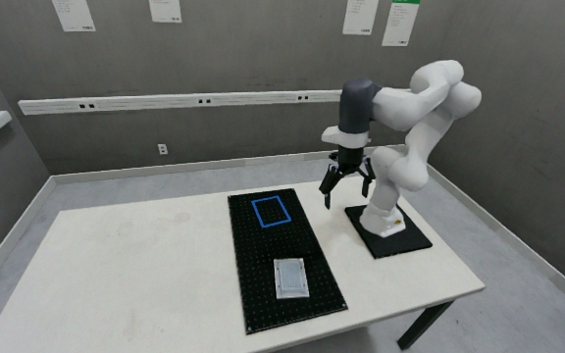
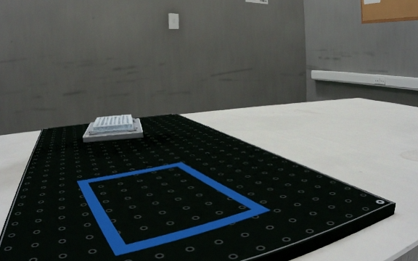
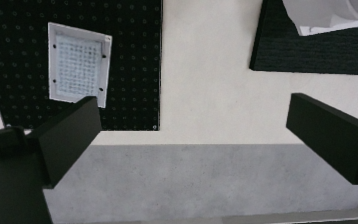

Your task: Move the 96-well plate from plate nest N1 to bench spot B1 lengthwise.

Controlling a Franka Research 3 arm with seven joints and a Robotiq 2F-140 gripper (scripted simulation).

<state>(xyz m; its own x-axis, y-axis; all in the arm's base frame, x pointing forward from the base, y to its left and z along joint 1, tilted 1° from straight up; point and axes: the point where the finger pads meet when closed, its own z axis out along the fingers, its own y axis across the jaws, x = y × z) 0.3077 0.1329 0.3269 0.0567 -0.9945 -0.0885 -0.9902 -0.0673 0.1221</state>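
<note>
My hand is 19 cm short of the clear 96-well plate, 5 cm to the right of it and 33 cm above it. The rest, counted from my hand: plate nest N1 (19 cm ahead, 5 cm to the left, 34 cm below).
</note>
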